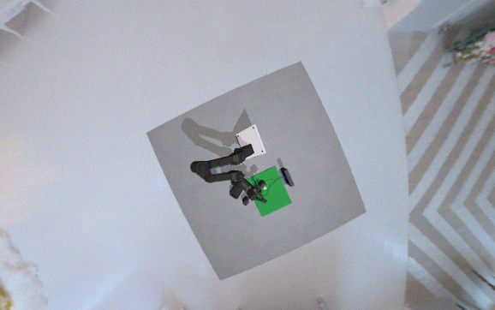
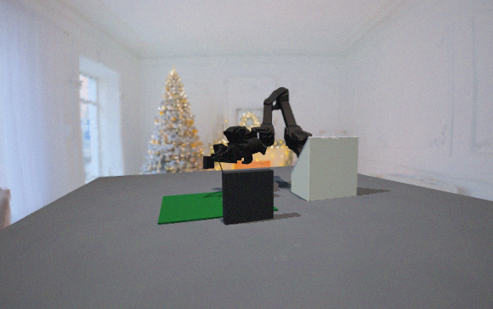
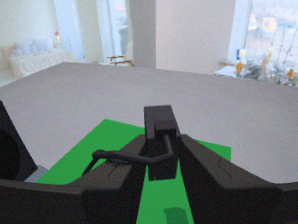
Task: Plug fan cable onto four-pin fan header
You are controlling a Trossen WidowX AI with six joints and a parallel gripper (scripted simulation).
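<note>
Now: the white four-pin fan header 5 cm behind my gripper tip, 4 cm to the left of it and 13 cm below it. Round my gripper tip: black fan plug: 1 cm ahead, 1 cm below; then black fan: 7 cm behind, 20 cm to the left, 7 cm below; then board: 6 cm to the left, 14 cm below.
</note>
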